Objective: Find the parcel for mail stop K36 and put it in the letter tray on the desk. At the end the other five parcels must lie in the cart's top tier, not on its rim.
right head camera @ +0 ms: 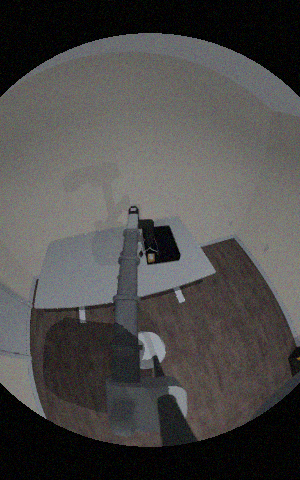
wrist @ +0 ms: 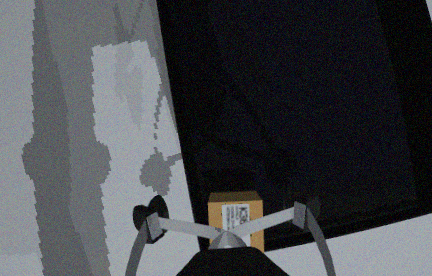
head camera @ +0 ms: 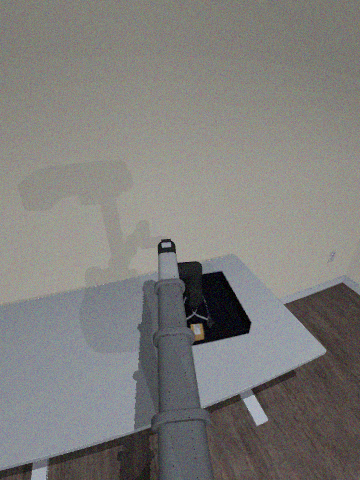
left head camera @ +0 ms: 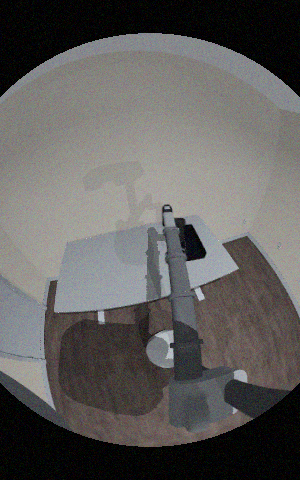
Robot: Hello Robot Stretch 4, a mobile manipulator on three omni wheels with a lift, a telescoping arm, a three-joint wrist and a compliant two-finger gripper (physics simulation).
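Frame: origin at the robot's base, x ahead, y left, z up, level; metres.
Seen in the pictures: gripper, fingertip midpoint: (right head camera: pixel 149 255) (wrist: pixel 225 206) (head camera: pixel 194 327); robot's base, link origin: (right head camera: pixel 144 348) (left head camera: pixel 166 347).
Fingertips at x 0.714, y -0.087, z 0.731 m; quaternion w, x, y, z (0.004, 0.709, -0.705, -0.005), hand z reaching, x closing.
Note:
Offsets run from my fingertips to a thing's top centre. Level surfaces: height alone.
An orange-brown parcel {dx -0.021, dy -0.008, dz +0.015 m} (head camera: pixel 197 331) (right head camera: pixel 151 257) (wrist: pixel 215 215) with a white label sits at the near left corner of the black letter tray {dx +0.130, dy -0.087, dz +0.032 m} (head camera: pixel 230 305) (left head camera: pixel 195 242) (right head camera: pixel 167 242) (wrist: pixel 300 100), within its outline. The gripper's arms cross part of the label, and its mail stop cannot be read. My gripper (head camera: pixel 199 322) (wrist: pixel 225 206) is open, with its fingertips well apart on either side of the parcel and clear of it. The left fingertip shows over the desk left of the tray, the right one over the tray. The parcel's contact with the tray bottom is hard to tell.
The pale desk {dz -0.038 m} (head camera: pixel 280 330) (left head camera: pixel 100 275) (right head camera: pixel 75 275) (wrist: pixel 350 250) stands against a beige wall. My extended arm (head camera: pixel 177 380) (left head camera: pixel 182 310) (right head camera: pixel 127 280) reaches over it. A dark object (right head camera: pixel 295 361) with a yellow patch shows at the right edge of the right head view.

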